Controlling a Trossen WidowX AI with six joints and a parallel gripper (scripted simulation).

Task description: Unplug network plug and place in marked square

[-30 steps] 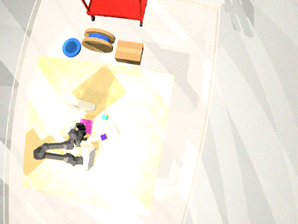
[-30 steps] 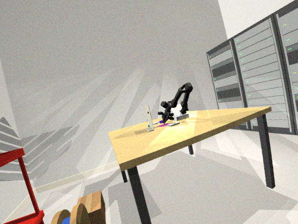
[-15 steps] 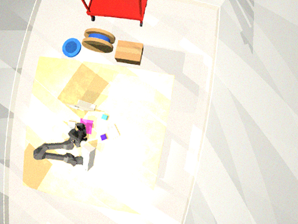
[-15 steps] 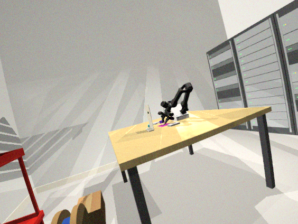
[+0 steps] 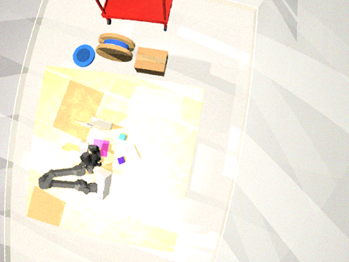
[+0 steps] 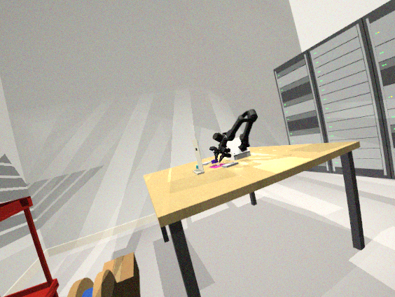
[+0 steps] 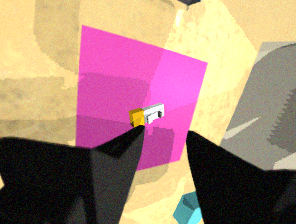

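The network plug is 20 mm below my gripper tip and 10 mm to the left of it. From my gripper tip the other things lie so: magenta marked square: 30 mm below; then upright panel: 170 mm ahead, 80 mm above, 20 mm to the left; then purple block: 170 mm to the right, 70 mm behind, 20 mm below.
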